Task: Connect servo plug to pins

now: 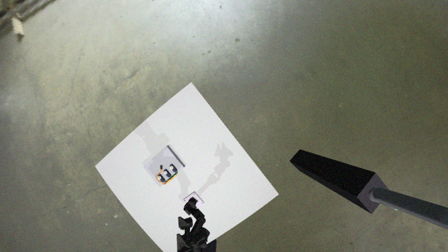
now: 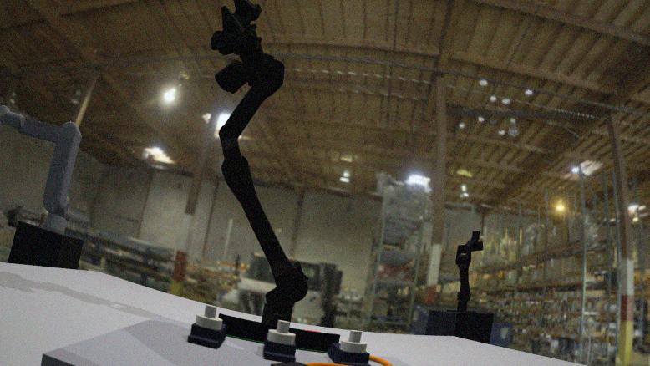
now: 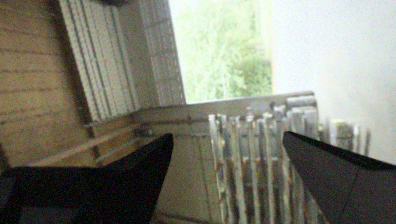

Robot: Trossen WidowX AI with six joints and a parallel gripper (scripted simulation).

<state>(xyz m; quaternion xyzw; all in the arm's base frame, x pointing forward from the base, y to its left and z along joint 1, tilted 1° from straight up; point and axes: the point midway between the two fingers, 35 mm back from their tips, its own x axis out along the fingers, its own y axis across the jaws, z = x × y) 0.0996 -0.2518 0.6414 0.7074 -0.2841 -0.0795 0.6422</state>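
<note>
My gripper tip is 650 mm above the pale grey holder, 330 mm short of it and 200 mm to the right of it. The rest, counted from my gripper tip: red band: 600 mm below, 250 mm to the left, 170 mm ahead.
</note>
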